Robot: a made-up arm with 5 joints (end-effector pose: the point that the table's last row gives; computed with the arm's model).
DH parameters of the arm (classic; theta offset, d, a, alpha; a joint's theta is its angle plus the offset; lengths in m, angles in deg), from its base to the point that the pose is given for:
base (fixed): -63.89 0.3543 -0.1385 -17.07
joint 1: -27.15 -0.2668 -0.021 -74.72
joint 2: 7.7 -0.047 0.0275 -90
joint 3: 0 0.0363 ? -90
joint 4: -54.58 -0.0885 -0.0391 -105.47
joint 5: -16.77 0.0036 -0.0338 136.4
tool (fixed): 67.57 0.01 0 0
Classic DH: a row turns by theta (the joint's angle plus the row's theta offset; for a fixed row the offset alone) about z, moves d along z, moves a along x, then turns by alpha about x.
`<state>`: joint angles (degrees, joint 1 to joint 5).
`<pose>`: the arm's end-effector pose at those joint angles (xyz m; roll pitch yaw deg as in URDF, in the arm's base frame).
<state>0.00 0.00 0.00 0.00 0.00</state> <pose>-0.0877 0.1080 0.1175 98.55 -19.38 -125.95</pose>
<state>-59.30 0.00 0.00 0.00 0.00</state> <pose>-0.0921 0.0694 0.1239 116.17 -18.36 171.20</pose>
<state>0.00 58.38 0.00 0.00 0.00</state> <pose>-0.0877 0.0914 0.1052 63.90 28.45 -129.04</pose>
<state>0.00 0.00 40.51 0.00 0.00</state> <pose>-0.0933 0.0432 0.1175 98.55 -19.38 -166.46</pose>
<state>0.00 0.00 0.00 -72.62 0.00</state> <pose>-0.0877 0.0210 0.1213 52.40 39.03 -135.48</pose>
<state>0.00 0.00 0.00 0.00 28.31</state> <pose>-0.1038 0.1029 0.1179 114.37 -1.82 -112.88</pose>
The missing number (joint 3, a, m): 0.0213
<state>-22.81 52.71 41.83 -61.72 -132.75</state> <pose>-0.1195 0.0396 -0.0015 -42.40 25.66 -116.21</pose>
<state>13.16 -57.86 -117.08 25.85 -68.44</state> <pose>-0.2644 0.1016 0.0330 -49.10 -54.21 107.60</pose>
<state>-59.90 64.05 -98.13 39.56 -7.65</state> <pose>-0.1330 0.2253 0.1007 173.82 -6.40 -126.41</pose>
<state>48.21 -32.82 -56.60 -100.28 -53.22</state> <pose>-0.1169 0.1779 0.0886 3.21 12.52 -17.51</pose>
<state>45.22 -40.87 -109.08 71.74 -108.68</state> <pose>-0.2417 0.0809 0.0145 -156.36 -20.37 -142.72</pose>
